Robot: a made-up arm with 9 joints. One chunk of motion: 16 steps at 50 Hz.
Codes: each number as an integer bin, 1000 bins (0 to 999) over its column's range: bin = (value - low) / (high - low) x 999, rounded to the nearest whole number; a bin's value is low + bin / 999 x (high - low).
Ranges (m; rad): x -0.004..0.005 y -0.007..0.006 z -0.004..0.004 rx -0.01..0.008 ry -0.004..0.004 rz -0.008..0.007
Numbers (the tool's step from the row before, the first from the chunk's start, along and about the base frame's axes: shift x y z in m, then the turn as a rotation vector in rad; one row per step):
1: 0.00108 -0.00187 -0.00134 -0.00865 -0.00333 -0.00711
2: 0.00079 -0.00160 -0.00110 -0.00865 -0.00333 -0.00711
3: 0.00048 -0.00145 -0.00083 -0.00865 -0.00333 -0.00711
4: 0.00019 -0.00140 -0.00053 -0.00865 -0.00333 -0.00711
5: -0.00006 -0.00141 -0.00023 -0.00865 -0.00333 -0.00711
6: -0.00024 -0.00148 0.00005 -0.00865 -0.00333 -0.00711
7: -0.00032 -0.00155 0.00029 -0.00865 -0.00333 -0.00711
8: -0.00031 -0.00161 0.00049 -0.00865 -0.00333 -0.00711
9: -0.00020 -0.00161 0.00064 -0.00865 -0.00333 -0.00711
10: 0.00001 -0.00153 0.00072 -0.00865 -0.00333 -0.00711
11: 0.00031 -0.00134 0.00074 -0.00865 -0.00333 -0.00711
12: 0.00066 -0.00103 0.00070 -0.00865 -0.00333 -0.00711
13: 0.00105 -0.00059 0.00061 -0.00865 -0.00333 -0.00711
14: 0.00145 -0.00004 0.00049 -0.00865 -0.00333 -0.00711
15: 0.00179 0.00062 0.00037 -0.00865 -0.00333 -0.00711
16: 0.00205 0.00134 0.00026 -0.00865 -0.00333 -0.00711
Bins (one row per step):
1: 564 394 332 75 84 59
2: 532 415 362 75 84 59
3: 497 426 396 75 84 59
4: 465 430 433 75 84 59
5: 437 430 471 75 84 59
6: 417 424 506 75 84 59
7: 408 419 536 75 84 59
8: 410 414 561 75 84 59
9: 422 414 579 75 84 59
10: 445 420 589 75 84 59
11: 478 435 592 75 84 59
12: 517 459 587 75 84 59
13: 561 493 576 75 84 59
14: 605 535 561 75 84 59
15: 643 586 546 75 84 59
16: 672 641 532 75 84 59

